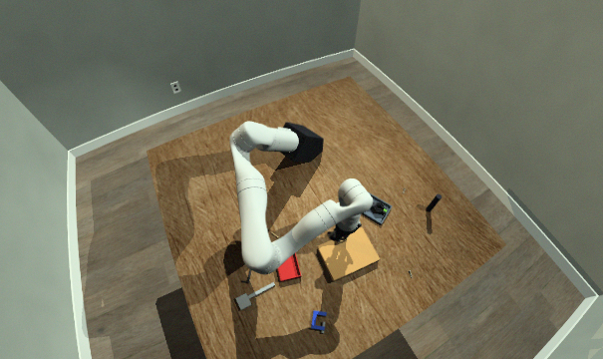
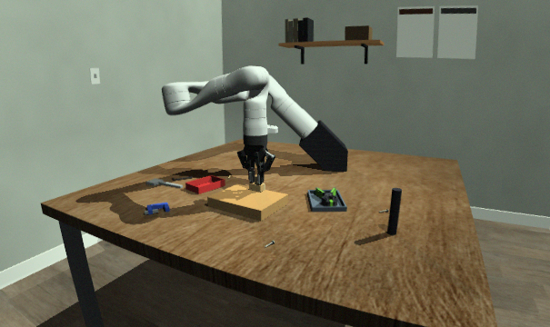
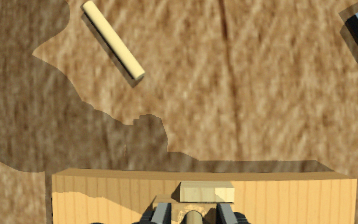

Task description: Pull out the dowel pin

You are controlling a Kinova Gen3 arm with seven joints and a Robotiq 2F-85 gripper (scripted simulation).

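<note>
My gripper is now 2 cm above the dowel pin. Also, from my hand: thin pale stick 12 cm behind, 5 cm to the right, 7 cm below; then small wooden block 3 cm below; then tan bench board 5 cm ahead, 5 cm below.
</note>
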